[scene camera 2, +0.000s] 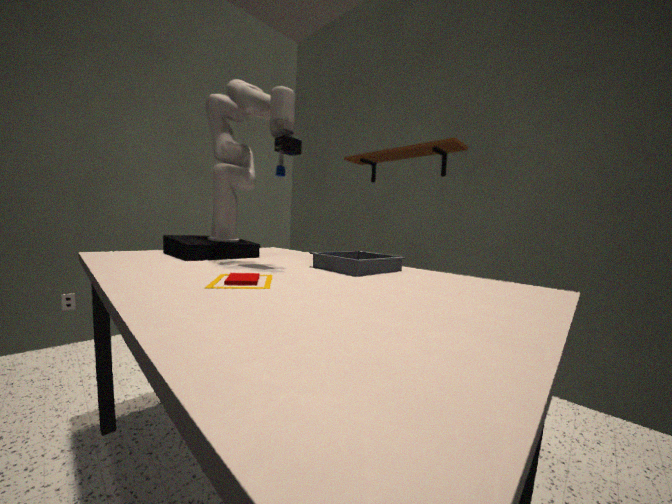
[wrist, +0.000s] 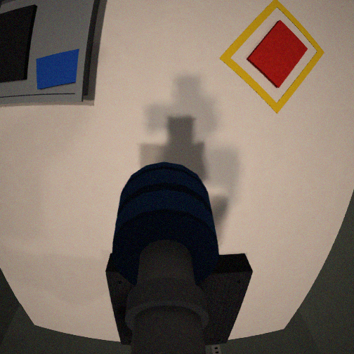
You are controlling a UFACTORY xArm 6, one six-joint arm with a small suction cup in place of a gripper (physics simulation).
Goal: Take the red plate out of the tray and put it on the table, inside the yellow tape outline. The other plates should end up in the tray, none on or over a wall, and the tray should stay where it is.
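Seen in the pictures: hand, its tool point: [scene camera 2: 280,175]; arm's base, origin of its link: [scene camera 2: 223,240].
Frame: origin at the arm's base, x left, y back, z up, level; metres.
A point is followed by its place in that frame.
The red plate [scene camera 2: 242,278] {x -0.224, y -0.532, z -0.054 m} [wrist: 278,54] lies on the table inside the yellow tape outline [scene camera 2: 267,282] {x -0.178, y -0.568, z -0.063 m} [wrist: 250,31], with bare table between its edges and the tape. The grey tray [scene camera 2: 336,264] {x 0.092, y -0.553, z -0.040 m} [wrist: 92,50] stands apart from the outline. In the wrist view, a black plate [wrist: 15,45] and a blue plate [wrist: 57,70] lie within the tray; the tray and the black plate are cut off by the view's edge. My gripper [scene camera 2: 280,174] [wrist: 164,172], a blue suction cup, is open and holds nothing. It hangs high above the table, away from the red plate.
The arm's black base [scene camera 2: 189,248] {x -0.183, y -0.110, z -0.020 m} stands at the far end of the table [scene camera 2: 352,368] {x -0.356, y -0.968, z -0.065 m}. A wooden shelf [scene camera 2: 412,150] is fixed to the wall behind the tray, above table height. Shadows of the arm fall on the table in the wrist view.
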